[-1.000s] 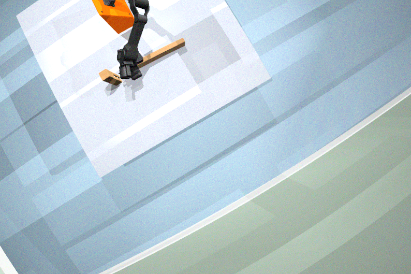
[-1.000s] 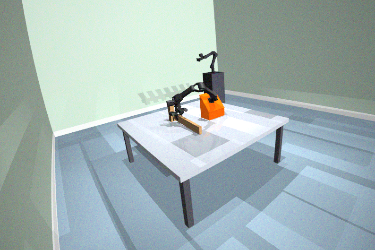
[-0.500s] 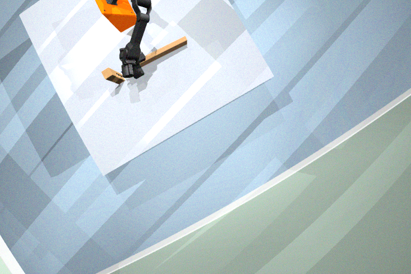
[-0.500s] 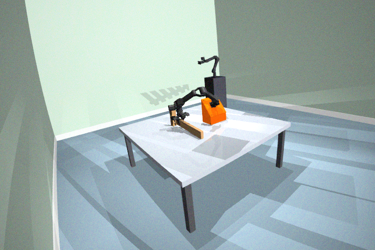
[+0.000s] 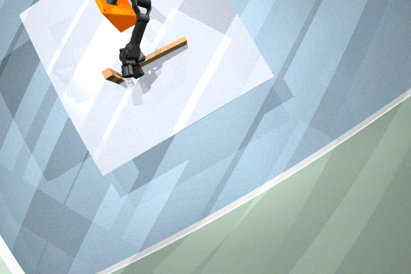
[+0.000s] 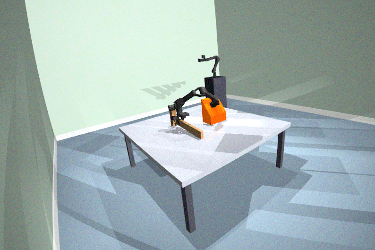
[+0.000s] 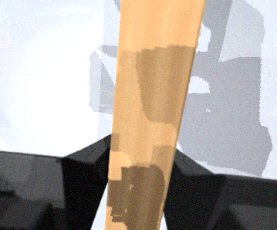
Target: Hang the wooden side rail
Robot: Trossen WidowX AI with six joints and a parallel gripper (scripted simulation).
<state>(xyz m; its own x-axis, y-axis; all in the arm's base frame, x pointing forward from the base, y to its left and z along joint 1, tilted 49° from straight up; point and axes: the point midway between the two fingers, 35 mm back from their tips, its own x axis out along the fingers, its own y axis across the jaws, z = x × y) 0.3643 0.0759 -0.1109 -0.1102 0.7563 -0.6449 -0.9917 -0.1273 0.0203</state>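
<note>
Right now my gripper tip is 10 mm short of the headboard post, 140 mm to the left of it and 40 mm below it.
</note>
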